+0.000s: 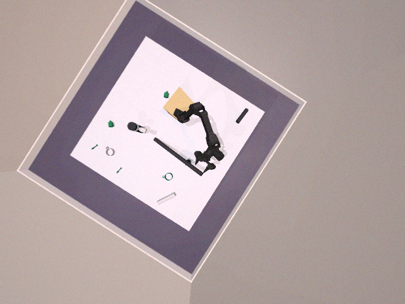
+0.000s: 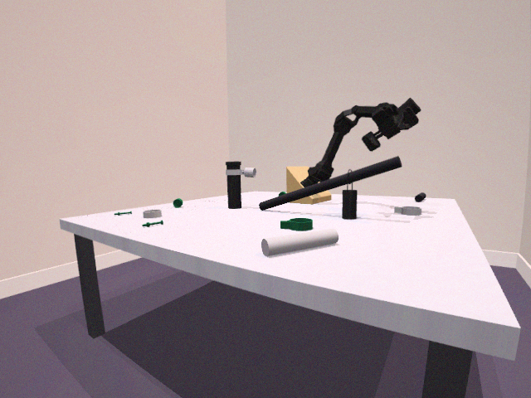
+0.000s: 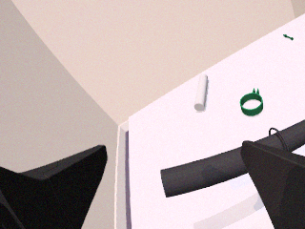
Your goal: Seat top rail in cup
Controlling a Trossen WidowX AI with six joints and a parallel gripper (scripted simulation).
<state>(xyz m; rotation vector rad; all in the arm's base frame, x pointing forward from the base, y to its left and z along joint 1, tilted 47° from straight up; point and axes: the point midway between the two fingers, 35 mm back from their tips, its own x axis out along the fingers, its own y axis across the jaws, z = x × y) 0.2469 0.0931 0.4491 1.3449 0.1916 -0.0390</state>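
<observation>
My gripper tip is 16 cm above the short post, 11 cm to the left of it and 2 cm short of it. Round my gripper tip: green band (26 cm below, 22 cm ahead, 21 cm to the right); short black tube (58 cm behind, 25 cm below, 13 cm to the left); white tube (40 cm ahead, 25 cm below, 13 cm to the right).
</observation>
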